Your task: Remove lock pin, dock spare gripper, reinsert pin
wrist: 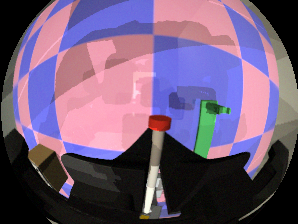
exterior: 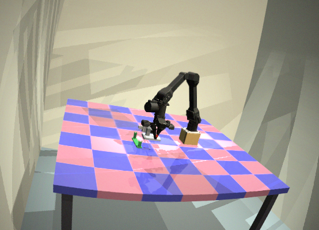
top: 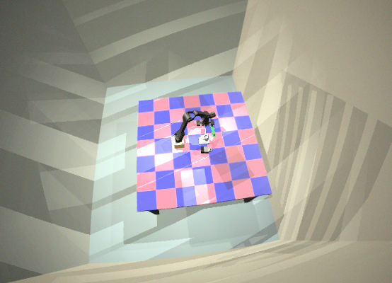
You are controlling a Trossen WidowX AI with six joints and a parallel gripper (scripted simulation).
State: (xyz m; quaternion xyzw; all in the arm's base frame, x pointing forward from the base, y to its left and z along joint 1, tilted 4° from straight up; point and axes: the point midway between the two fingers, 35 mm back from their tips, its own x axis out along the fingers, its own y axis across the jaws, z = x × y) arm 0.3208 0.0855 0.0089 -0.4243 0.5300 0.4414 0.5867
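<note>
Right now the green bar-shaped piece is 80 mm ahead of my gripper tip, 60 mm to the right of it and 30 mm below it. From my gripper tip the other things lie so: spare gripper (80 mm behind, 260 mm to the right, 30 mm below); then grey mount (50 mm behind, 140 mm to the right).
</note>
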